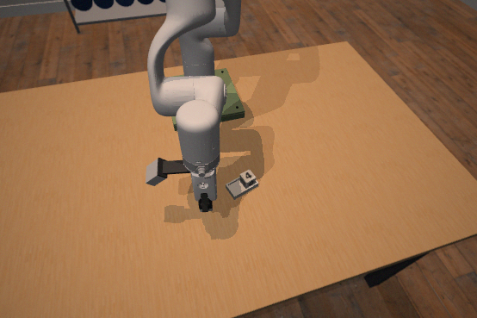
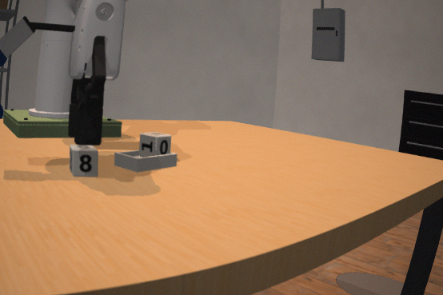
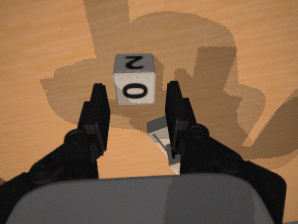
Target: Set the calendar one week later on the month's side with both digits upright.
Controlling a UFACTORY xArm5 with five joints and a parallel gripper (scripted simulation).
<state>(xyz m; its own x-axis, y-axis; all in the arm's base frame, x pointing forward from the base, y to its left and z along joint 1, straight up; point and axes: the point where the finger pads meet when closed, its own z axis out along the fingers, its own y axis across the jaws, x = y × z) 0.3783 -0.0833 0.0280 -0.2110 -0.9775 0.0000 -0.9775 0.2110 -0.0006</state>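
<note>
My gripper is now 40 mm above the digit cube. Round my hand: tray (30 mm behind, 110 mm to the left, 50 mm below).
</note>
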